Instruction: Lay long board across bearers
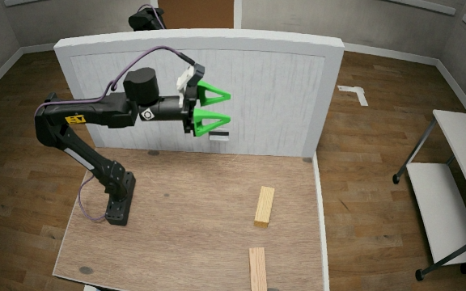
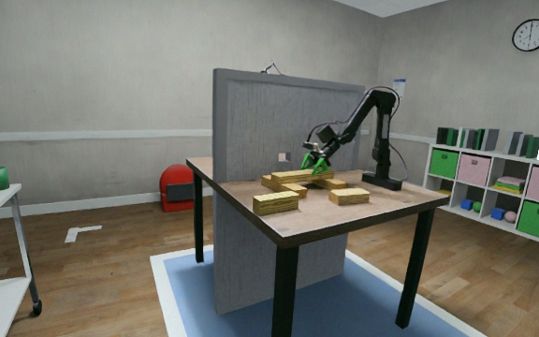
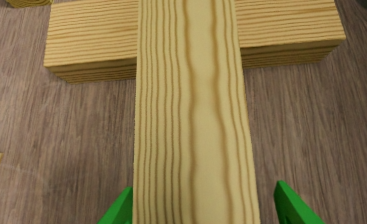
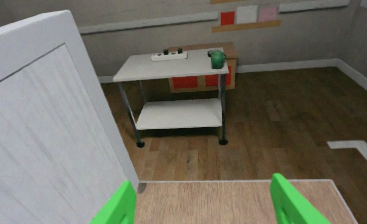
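My left hand is 20 mm short of the long board and 20 mm above it.
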